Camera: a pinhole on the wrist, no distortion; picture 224 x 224 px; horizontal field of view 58.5 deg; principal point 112.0 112.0 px. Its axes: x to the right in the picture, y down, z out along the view. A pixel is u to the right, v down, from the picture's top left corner.
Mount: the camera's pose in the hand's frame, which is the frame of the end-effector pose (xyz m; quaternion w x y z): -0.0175 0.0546 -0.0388 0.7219 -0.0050 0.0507 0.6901
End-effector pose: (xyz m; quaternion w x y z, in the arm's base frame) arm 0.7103 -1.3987 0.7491 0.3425 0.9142 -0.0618 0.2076
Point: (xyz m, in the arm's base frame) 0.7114 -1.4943 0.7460
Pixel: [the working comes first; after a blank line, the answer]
In the camera's frame: 0.0079 -0.0071 0.1052

127 98
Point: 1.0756 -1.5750 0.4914
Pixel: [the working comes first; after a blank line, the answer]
In the camera's frame: -0.1946 -0.2136 0.4521

26 18
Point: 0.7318 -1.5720 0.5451
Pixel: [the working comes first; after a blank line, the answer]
In the camera's frame: -0.0772 0.0702 0.2885

58 161
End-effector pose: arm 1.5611 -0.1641 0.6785 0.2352 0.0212 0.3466 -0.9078
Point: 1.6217 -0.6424 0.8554
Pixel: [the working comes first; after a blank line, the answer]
In the camera's frame: 0.1387 -0.0861 0.5055

167 78
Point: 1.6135 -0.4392 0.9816
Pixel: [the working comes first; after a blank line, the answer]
In the camera's frame: -0.0756 0.0032 0.4473

78 113
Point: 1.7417 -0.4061 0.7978
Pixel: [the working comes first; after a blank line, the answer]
In the camera's frame: 0.0805 0.0914 0.3088

164 171
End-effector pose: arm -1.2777 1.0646 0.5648 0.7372 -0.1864 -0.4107 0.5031
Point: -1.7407 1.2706 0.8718
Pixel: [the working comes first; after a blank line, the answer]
In the camera's frame: 0.0598 -0.2174 0.5810

133 37
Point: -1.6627 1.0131 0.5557
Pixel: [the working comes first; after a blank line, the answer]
In the camera's frame: 0.1242 0.1215 0.3500

183 181
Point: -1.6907 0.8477 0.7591
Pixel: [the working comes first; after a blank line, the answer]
In the camera's frame: -0.0848 0.1898 0.4955

78 189
